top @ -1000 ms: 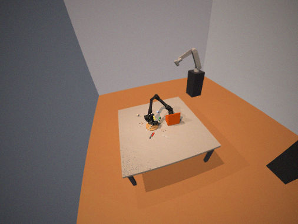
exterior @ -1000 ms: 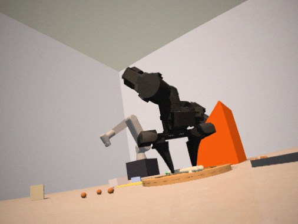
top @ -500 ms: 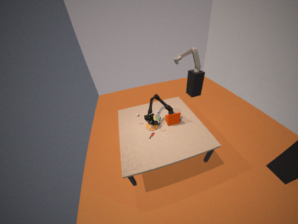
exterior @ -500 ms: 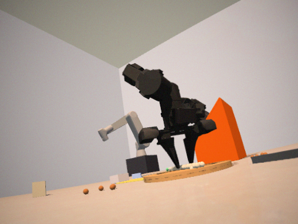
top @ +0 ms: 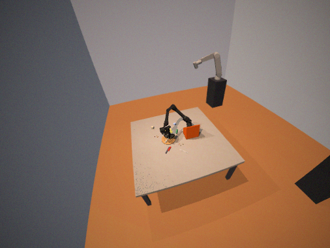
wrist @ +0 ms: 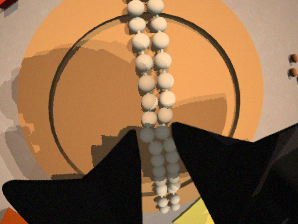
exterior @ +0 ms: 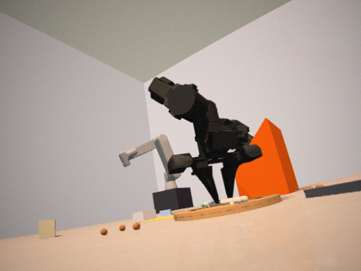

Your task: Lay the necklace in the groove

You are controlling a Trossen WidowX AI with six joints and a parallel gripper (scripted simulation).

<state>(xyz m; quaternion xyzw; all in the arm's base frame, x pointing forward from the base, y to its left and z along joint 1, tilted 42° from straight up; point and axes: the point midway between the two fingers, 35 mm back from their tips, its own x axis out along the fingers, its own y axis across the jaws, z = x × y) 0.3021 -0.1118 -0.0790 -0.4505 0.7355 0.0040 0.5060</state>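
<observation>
Right now my gripper tip is 10 mm above the round wooden bead board. Round my gripper tip: tan cube: 330 mm to the right, 170 mm ahead; then yellow flat piece: 170 mm to the right, 50 mm behind, 10 mm below; then red-handled tool: 180 mm to the left, 60 mm ahead, 10 mm below.
</observation>
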